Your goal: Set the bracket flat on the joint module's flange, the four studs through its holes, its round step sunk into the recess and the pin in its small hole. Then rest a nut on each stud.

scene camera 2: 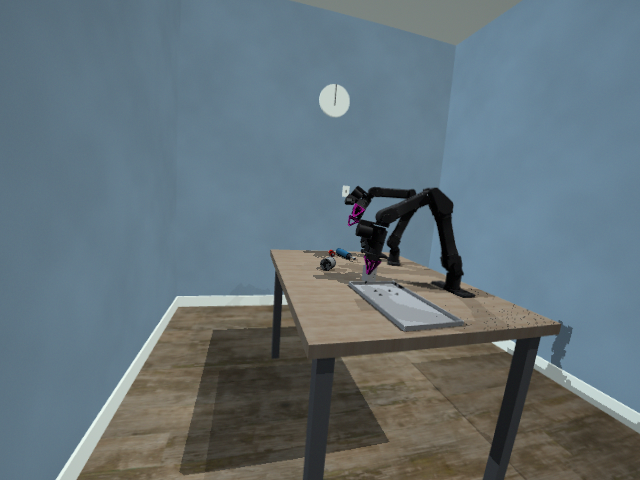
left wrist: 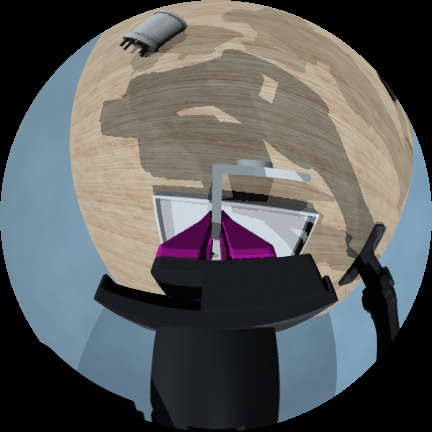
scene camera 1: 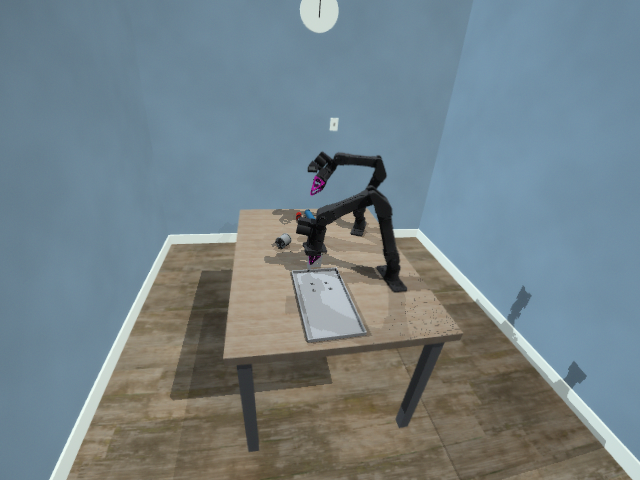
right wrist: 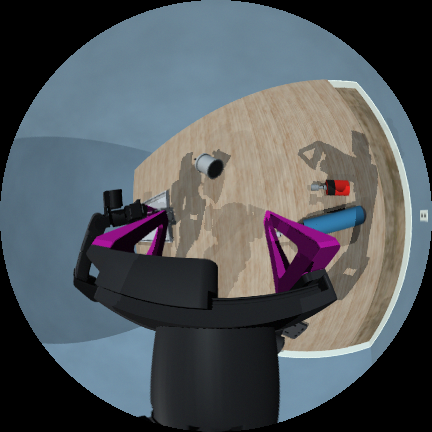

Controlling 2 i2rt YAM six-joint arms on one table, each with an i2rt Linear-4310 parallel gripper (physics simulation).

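Where they show: left gripper, fingertip midpoint: [scene camera 2: 368,274] [left wrist: 216,215] [scene camera 1: 310,263] [right wrist: 159,210]; right gripper, fingertip midpoint: [scene camera 2: 350,221] [scene camera 1: 311,193] [right wrist: 215,215]; left arm's base, link origin: [scene camera 2: 451,289] [left wrist: 362,257] [scene camera 1: 390,278]; right arm's base, link origin: [scene camera 2: 393,262] [scene camera 1: 358,228].
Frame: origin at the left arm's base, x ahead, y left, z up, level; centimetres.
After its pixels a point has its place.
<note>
My left gripper [left wrist: 216,215] {x 37.2, y -11.9, z 4.9 cm} is shut on the thin upright leg of the grey L-shaped bracket [left wrist: 241,177] {x 35.2, y -16.5, z 7.6 cm} and holds it at the far end of the tray [left wrist: 238,225]. The gripper also shows in scene camera 1 [scene camera 1: 313,258] {x 36.4, y -10.2, z 8.9 cm}. The bracket's other leg, with its round step, sticks out level beyond the fingers. The joint module [left wrist: 155,28] lies on its side on the table, apart from the bracket, studs pointing sideways; it also shows in scene camera 1 [scene camera 1: 284,240] {x 45.8, y -34.5, z 5.3 cm}. Small nuts [scene camera 1: 320,286] {x 35.3, y 0.0, z 0.4 cm} lie in the tray. My right gripper [scene camera 1: 316,186] {x 27.7, y -52.9, z 24.2 cm} is open and empty, high above the table.
The grey tray [scene camera 1: 328,302] {x 34.8, y 10.8, z 0.4 cm} lies along the table's middle. A red tool [right wrist: 336,187] {x 30.3, y -69.6, z 3.4 cm} and a blue cylinder [right wrist: 334,219] {x 24.0, y -67.4, z 4.0 cm} lie near the table's far edge. The arm bases stand at the table's right side.
</note>
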